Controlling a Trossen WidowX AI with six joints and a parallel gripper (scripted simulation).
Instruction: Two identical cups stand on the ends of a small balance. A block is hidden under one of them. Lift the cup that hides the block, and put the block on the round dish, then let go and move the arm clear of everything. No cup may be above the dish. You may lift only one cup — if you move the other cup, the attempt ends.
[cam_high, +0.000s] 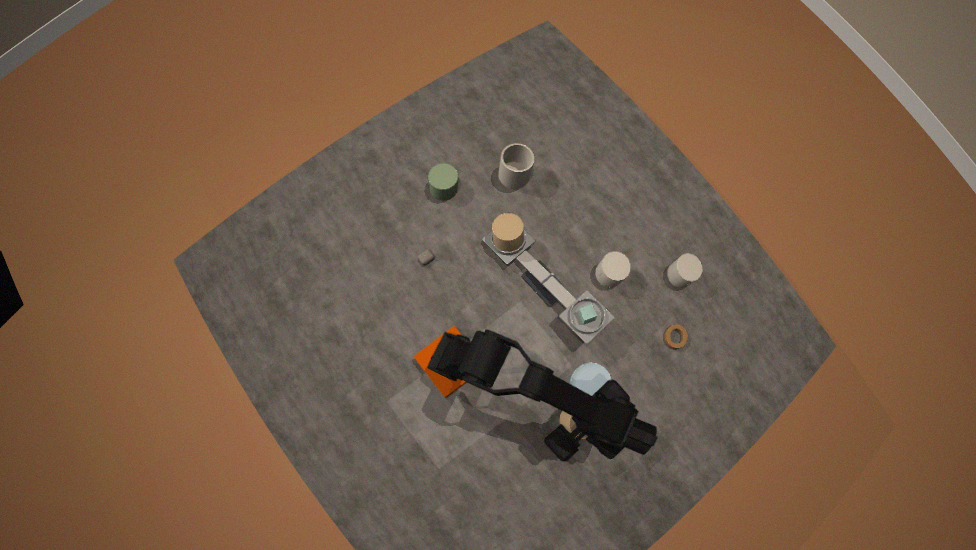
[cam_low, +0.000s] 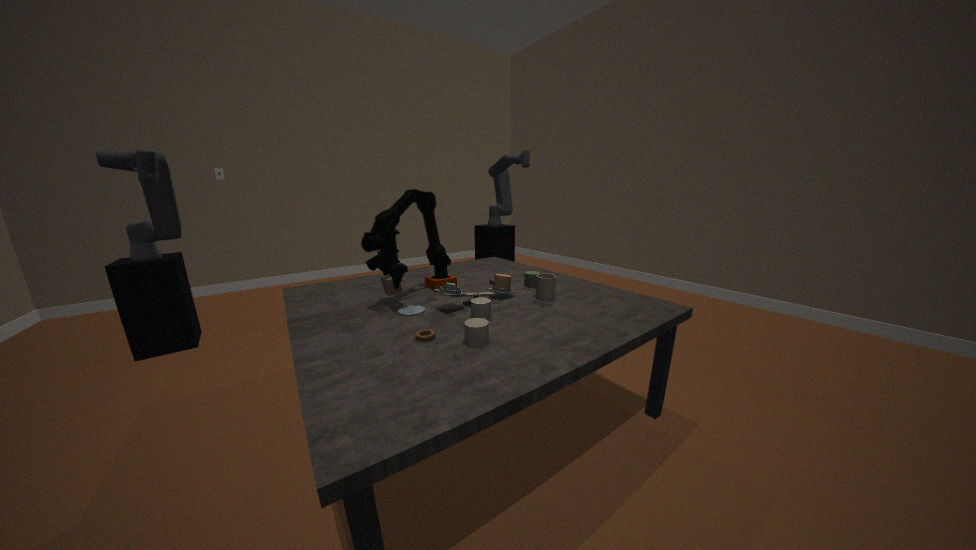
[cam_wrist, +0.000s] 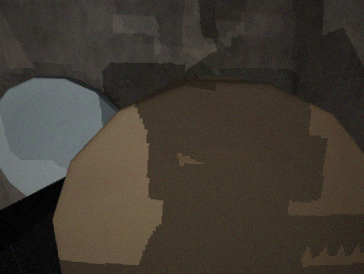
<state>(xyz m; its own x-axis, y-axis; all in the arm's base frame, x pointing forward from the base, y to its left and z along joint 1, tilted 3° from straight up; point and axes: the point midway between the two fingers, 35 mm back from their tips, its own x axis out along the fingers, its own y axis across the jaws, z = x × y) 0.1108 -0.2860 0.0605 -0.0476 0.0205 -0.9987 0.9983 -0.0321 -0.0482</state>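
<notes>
My gripper tip is now 17 cm short of the teal block, 15 cm to the right of it and 1 cm below it. Round my gripper tip: pale blue round dish 9 cm ahead, 3 cm to the left, 8 cm below; tan cup 18 cm ahead, 43 cm to the left, 2 cm below; small balance 18 cm ahead, 28 cm to the left, 4 cm below.
</notes>
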